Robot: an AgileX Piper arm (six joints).
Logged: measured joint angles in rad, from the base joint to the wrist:
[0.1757, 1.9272, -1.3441, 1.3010, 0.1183, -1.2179]
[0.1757, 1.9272, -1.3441, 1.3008, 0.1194, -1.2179]
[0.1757, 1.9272, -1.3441, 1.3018, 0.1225, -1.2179]
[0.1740, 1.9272, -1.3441, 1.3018, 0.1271, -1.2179]
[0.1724, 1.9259, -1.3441, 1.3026, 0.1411, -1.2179]
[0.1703, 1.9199, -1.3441, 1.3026, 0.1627, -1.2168]
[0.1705, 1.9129, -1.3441, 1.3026, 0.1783, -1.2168]
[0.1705, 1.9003, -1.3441, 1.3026, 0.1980, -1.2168]
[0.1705, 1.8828, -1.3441, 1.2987, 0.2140, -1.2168]
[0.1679, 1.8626, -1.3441, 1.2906, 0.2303, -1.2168]
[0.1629, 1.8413, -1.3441, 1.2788, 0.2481, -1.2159]
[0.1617, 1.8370, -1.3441, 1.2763, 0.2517, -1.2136]
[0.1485, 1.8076, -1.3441, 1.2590, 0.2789, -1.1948]
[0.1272, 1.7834, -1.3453, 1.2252, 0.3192, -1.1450]
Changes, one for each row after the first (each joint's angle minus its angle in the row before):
[0.0000, 0.0000, 0.0000, -0.0002, 0.0011, 0.0000]
[0.0000, 0.0000, 0.0000, 0.0010, 0.0031, 0.0000]
[-0.0017, 0.0000, 0.0000, 0.0000, 0.0046, 0.0000]
[-0.0016, -0.0013, 0.0000, 0.0008, 0.0140, 0.0000]
[-0.0021, -0.0060, 0.0000, 0.0000, 0.0216, 0.0011]
[0.0002, -0.0070, 0.0000, 0.0000, 0.0156, 0.0000]
[0.0000, -0.0126, 0.0000, 0.0000, 0.0197, 0.0000]
[0.0000, -0.0175, 0.0000, -0.0039, 0.0160, 0.0000]
[-0.0026, -0.0202, 0.0000, -0.0081, 0.0163, 0.0000]
[-0.0050, -0.0213, 0.0000, -0.0118, 0.0178, 0.0009]
[-0.0012, -0.0043, 0.0000, -0.0025, 0.0036, 0.0023]
[-0.0132, -0.0294, 0.0000, -0.0173, 0.0272, 0.0188]
[-0.0213, -0.0242, -0.0012, -0.0338, 0.0403, 0.0498]

